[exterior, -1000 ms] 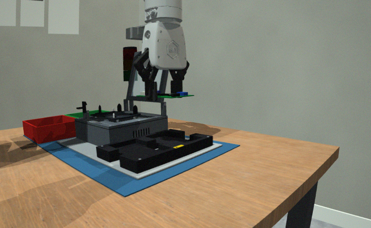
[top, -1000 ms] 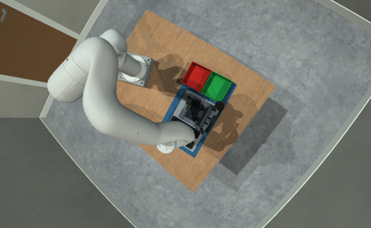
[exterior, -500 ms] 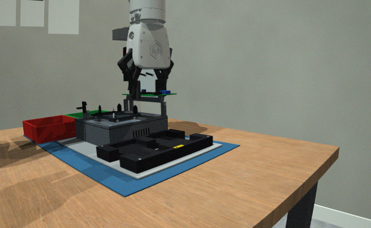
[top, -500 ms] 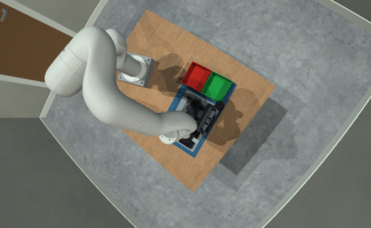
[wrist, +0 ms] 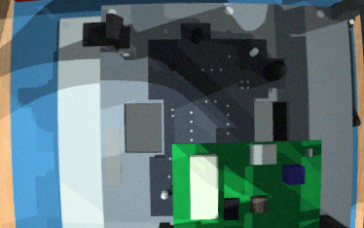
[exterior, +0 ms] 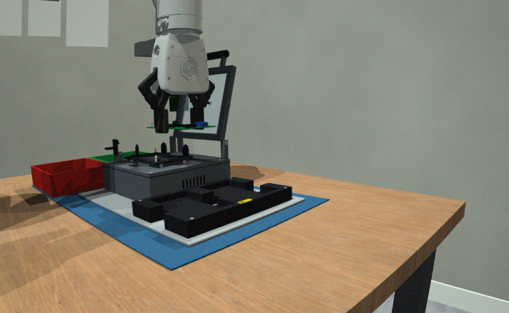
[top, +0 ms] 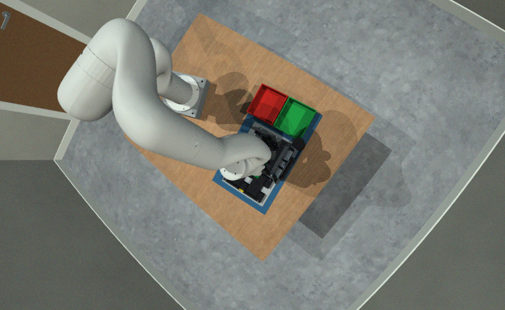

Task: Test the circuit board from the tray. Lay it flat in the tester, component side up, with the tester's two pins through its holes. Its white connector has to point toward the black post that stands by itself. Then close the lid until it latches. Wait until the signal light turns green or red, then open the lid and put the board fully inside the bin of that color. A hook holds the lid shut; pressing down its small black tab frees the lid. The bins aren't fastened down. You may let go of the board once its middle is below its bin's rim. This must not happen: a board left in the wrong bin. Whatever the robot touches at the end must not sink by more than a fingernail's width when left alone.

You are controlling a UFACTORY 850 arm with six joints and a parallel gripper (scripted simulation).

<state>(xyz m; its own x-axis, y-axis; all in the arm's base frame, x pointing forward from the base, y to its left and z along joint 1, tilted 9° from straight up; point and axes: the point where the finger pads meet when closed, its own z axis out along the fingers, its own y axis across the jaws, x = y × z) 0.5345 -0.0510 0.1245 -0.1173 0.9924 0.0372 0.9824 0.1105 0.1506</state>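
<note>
The black hook is 9 cm behind my hand, 11 cm to the left of it and 4 cm below it. Also, from my hand: see-through lid 10 cm ahead, 7 cm to the left, 5 cm above; then green circuit board right at my hand; then green bin 26 cm to the left, 12 cm below.
</note>
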